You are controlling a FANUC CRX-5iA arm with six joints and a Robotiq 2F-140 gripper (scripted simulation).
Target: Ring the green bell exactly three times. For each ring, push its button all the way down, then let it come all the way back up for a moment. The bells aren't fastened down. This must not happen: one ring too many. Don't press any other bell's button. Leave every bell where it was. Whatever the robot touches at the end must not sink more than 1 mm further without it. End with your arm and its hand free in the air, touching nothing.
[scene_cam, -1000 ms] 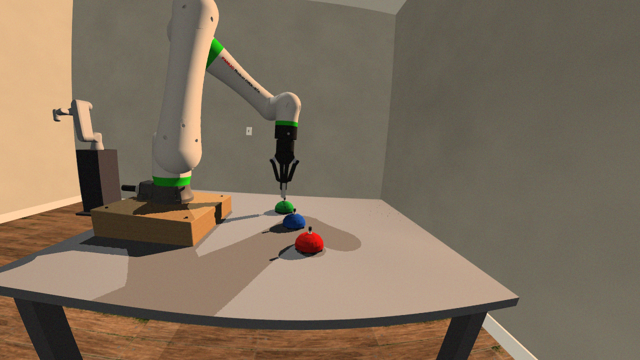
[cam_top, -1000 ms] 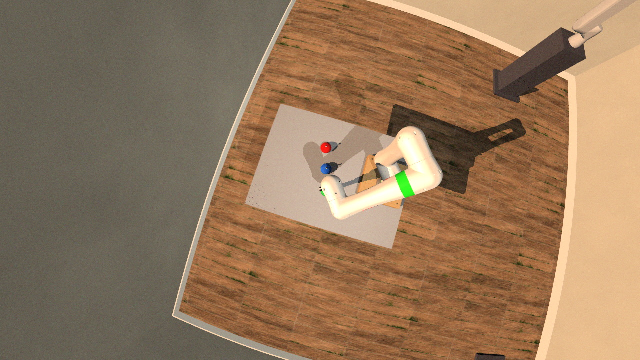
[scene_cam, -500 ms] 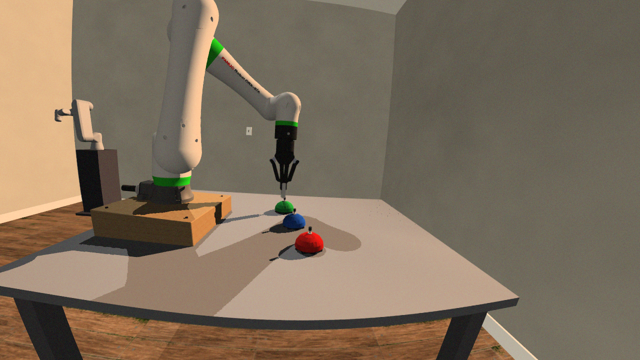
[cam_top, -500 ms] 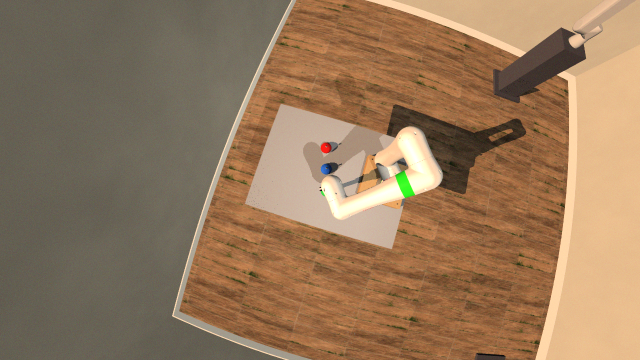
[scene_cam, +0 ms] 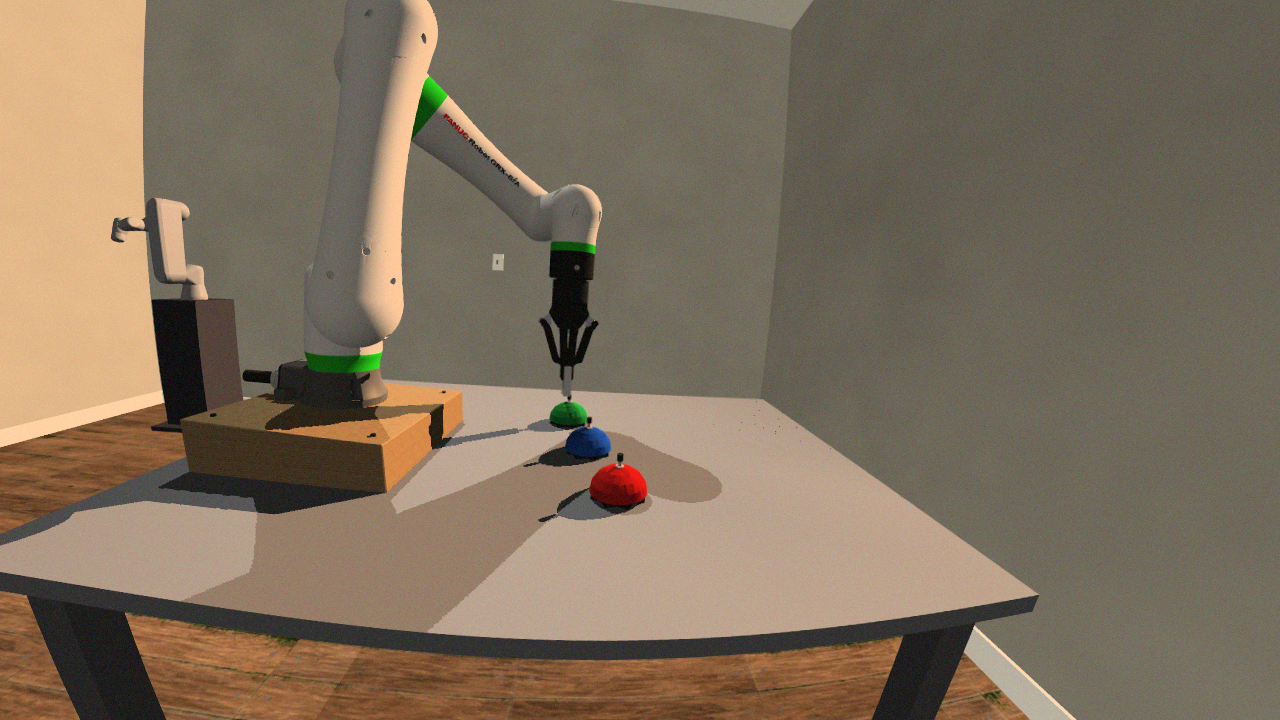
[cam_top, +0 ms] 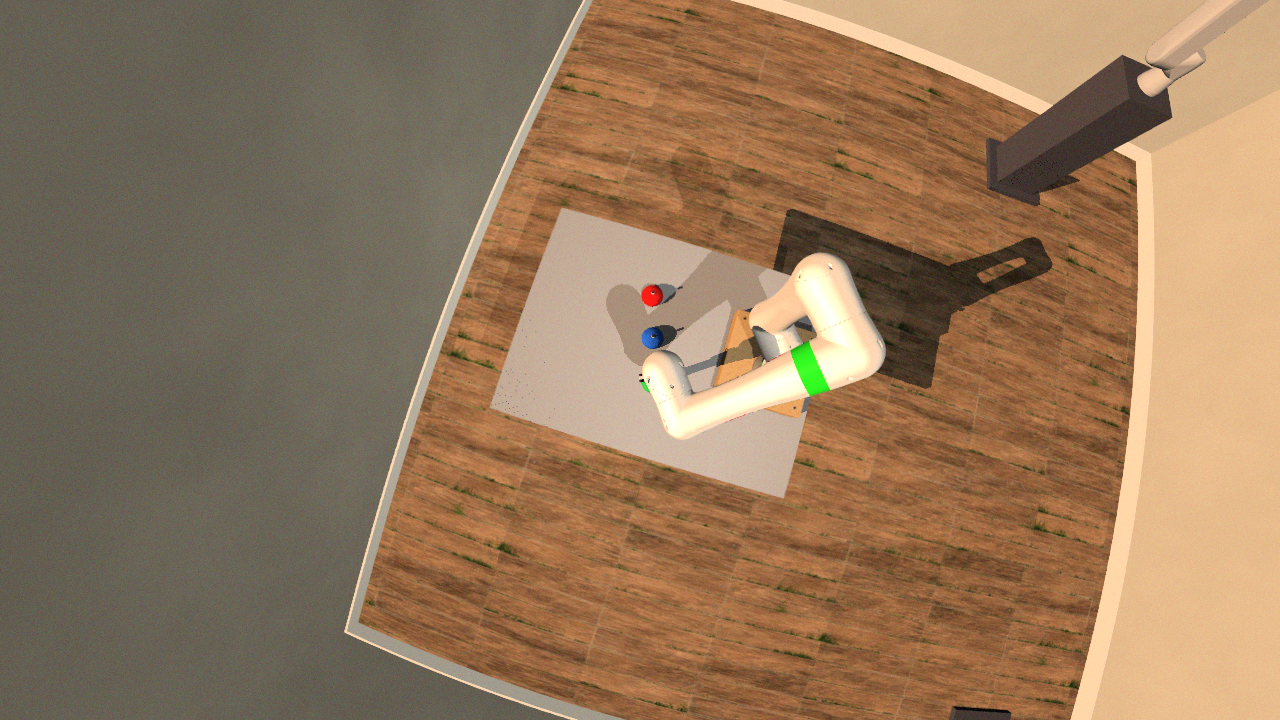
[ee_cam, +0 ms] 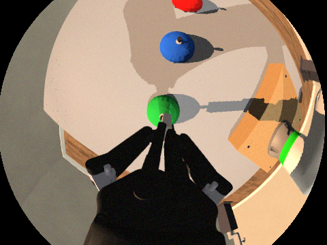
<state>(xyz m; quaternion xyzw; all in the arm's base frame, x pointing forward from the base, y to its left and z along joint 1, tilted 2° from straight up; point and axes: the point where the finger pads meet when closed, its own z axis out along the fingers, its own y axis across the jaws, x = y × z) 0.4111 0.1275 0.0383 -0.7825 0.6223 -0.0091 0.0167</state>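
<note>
My hand is 60 mm above the green bell and 10 mm short of it. Round my hand: blue bell (160 mm to the right, 60 mm below, 50 mm ahead); then red bell (320 mm to the right, 80 mm ahead, 60 mm below).
</note>
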